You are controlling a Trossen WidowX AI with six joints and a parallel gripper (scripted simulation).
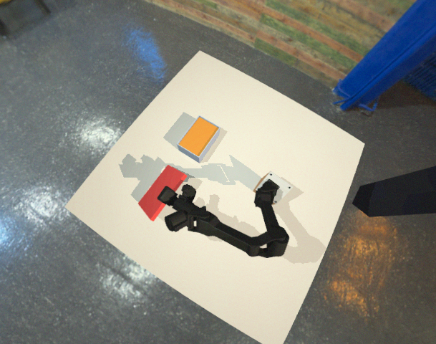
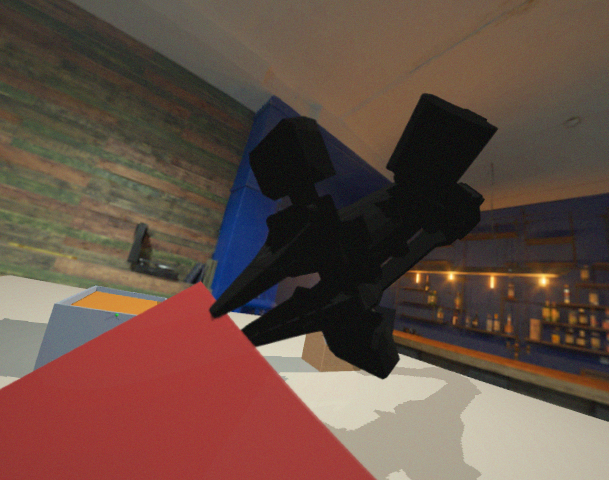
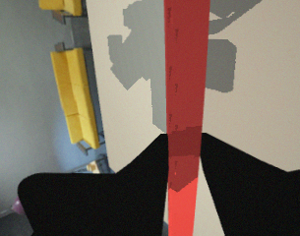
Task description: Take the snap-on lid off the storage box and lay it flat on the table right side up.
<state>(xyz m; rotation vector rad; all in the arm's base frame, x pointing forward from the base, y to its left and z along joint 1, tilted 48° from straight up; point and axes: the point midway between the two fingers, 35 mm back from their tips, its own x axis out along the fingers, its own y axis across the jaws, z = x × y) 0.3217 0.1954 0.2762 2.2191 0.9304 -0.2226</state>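
The red lid is 60 mm ahead of my gripper tip and 50 mm below it. Round my gripper tip: storage box 340 mm to the right, 100 mm below, 100 mm ahead.
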